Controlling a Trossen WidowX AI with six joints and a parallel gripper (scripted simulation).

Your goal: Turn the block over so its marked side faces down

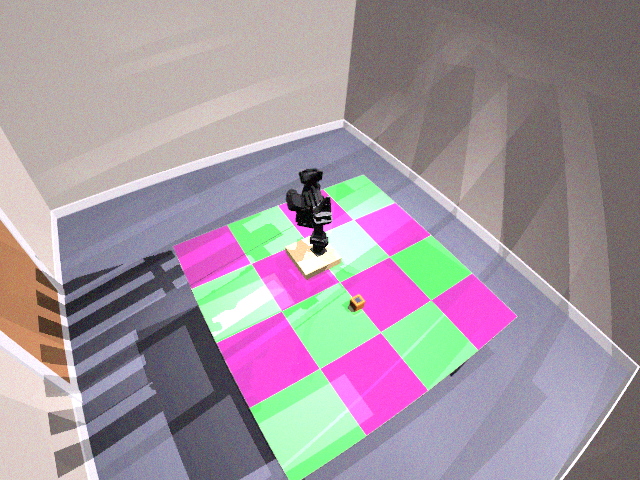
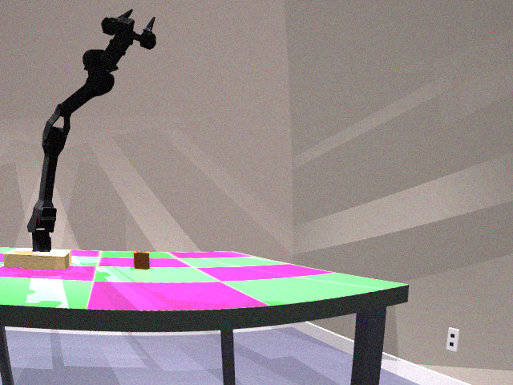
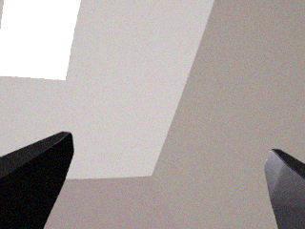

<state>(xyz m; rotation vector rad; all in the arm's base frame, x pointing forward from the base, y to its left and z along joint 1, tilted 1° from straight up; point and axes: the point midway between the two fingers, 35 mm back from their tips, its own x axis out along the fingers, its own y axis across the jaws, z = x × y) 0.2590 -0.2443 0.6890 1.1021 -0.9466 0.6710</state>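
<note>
Right now the block is 720 mm below my gripper tip, 200 mm to the left of it and 70 mm ahead of it.
</note>
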